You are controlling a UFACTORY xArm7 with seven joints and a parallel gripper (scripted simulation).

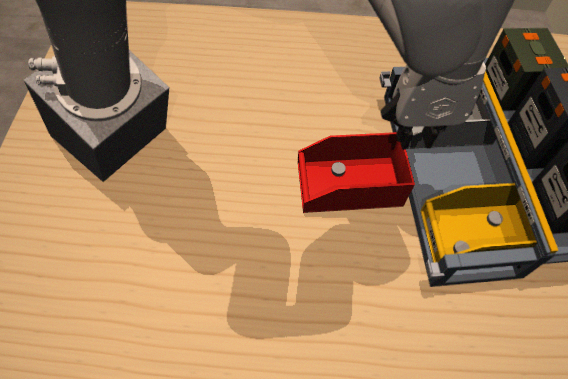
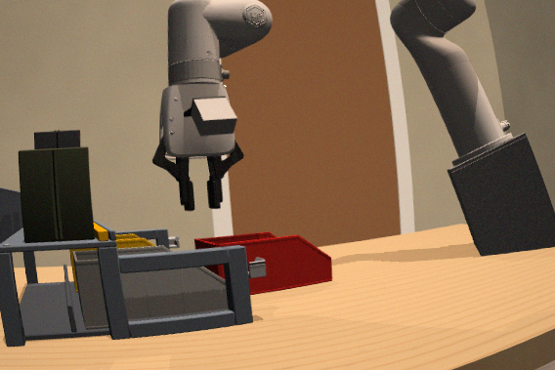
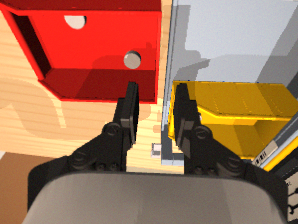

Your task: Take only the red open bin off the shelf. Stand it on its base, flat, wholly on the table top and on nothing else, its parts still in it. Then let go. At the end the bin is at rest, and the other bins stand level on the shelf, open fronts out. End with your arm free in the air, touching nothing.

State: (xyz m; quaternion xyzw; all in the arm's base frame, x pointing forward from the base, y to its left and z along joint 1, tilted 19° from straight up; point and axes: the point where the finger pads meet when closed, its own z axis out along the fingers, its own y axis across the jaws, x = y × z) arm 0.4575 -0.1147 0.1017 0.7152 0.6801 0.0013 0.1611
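Right now my hand is 10 cm above the red open bin, 8 cm past it and 1 cm to the right of it. Also, from my hand: dark box (22 cm ahead, 10 cm to the left, 1 cm above); then yellow open bin (12 cm to the right, 10 cm below, 10 cm ahead).
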